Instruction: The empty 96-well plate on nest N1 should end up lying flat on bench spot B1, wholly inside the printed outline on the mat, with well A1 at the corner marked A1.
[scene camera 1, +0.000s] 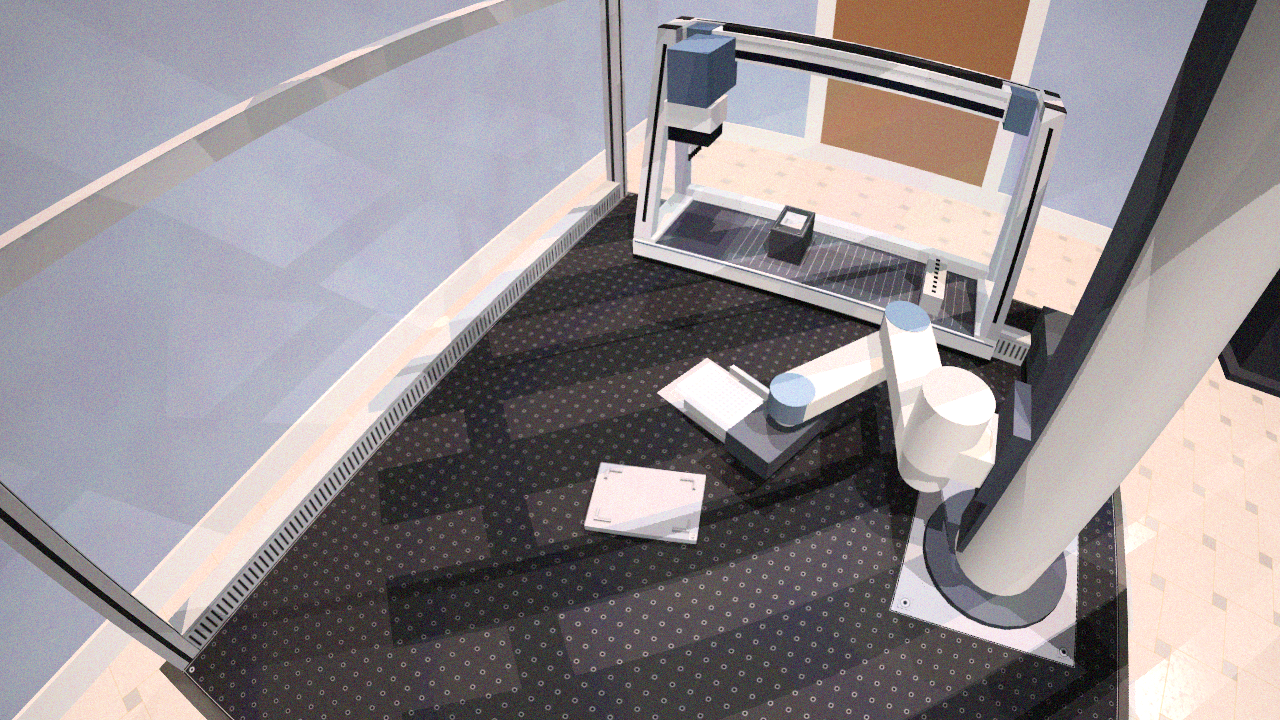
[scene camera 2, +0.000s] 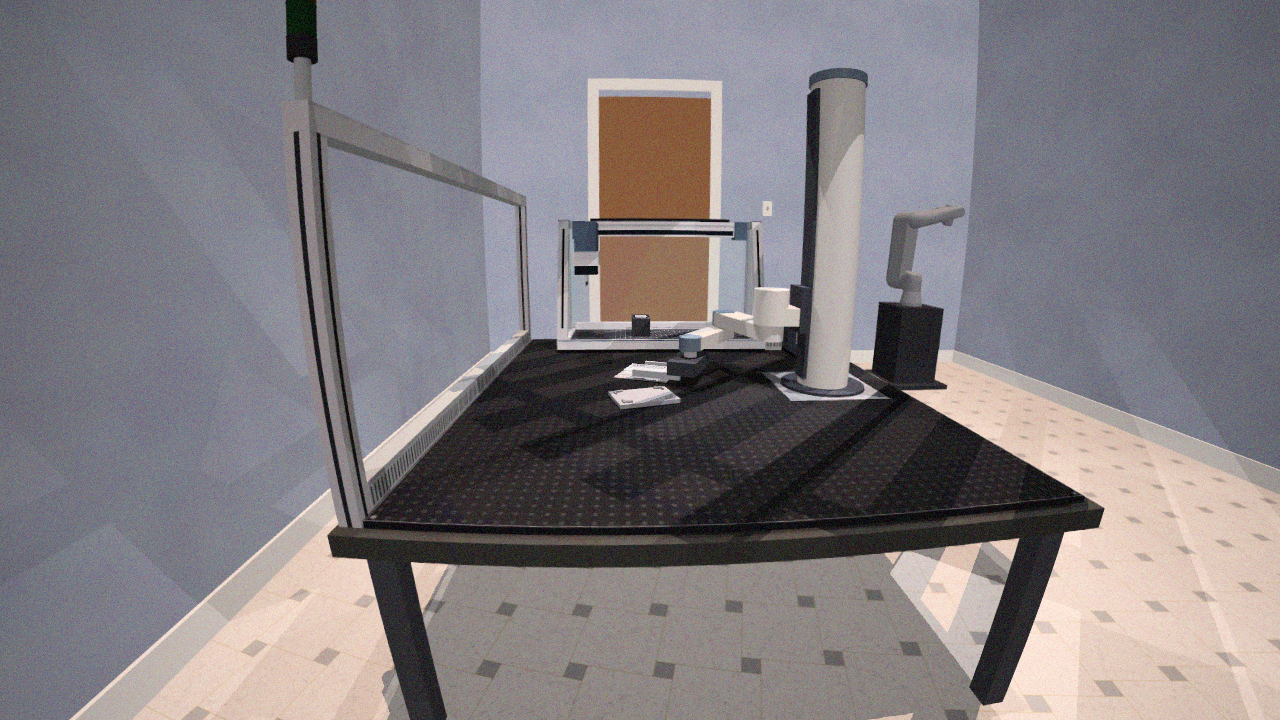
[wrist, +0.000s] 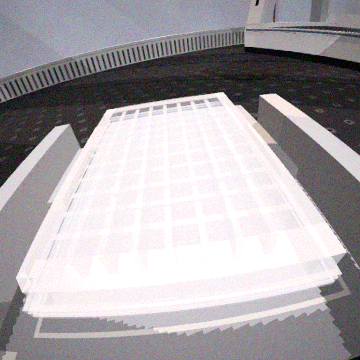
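Pixels of known places: gripper, fingertip midpoint: (scene camera 1: 709, 385) (scene camera 2: 639, 368) (wrist: 165, 124); arm's base, link origin: (scene camera 1: 992, 559) (scene camera 2: 821, 388).
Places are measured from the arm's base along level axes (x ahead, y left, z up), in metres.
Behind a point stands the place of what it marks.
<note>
The white 96-well plate (scene camera 1: 718, 394) @[x 0.525, y -0.121, z 0.034 m] (scene camera 2: 650, 369) @[x 0.513, y -0.112, z 0.034 m] (wrist: 175, 190) @[x 0.498, y -0.118, z 0.031 m] lies level between the fingers of my gripper (scene camera 1: 728, 399) @[x 0.547, y -0.135, z 0.033 m] (wrist: 165, 124) @[x 0.547, y -0.135, z 0.033 m], which is shut on its two long sides. The plate is over the pale mat of bench spot B1 (scene camera 1: 670, 392) @[x 0.607, y -0.109, z 0.014 m] (scene camera 2: 625, 373) @[x 0.591, y -0.107, z 0.023 m] (wrist: 175, 351), very low; whether it touches the mat I cannot tell. In the wrist view the near line of the printed outline (wrist: 100, 335) @[x 0.471, y -0.079, z 0.015 m] shows just beyond the plate's near edge, roughly parallel to it. The rest of the outline and the A1 mark are hidden or unreadable. Nest N1 (scene camera 1: 644, 503) @[x 0.543, y 0.124, z 0.025 m] (scene camera 2: 643, 396) @[x 0.544, y 0.130, z 0.025 m] holds no plate.
The arm's column (scene camera 1: 1118, 376) @[x 0.036, y 0.066, z 0.443 m] (scene camera 2: 836, 232) @[x 0.022, y 0.072, z 0.460 m] stands at the right. A gantry frame (scene camera 1: 859, 304) @[x 0.347, y -0.449, z 0.058 m] (scene camera 2: 657, 343) @[x 0.470, y -0.450, z 0.047 m] stands at the back, with a dark block (scene camera 1: 791, 240) @[x 0.518, y -0.515, z 0.118 m] (scene camera 2: 640, 325) @[x 0.532, y -0.515, z 0.105 m] on its deck. A framed screen (scene camera 1: 614, 98) @[x 1.013, y -0.685, z 0.293 m] (scene camera 2: 313, 313) @[x 1.022, y 0.725, z 0.336 m] runs along the left edge.
</note>
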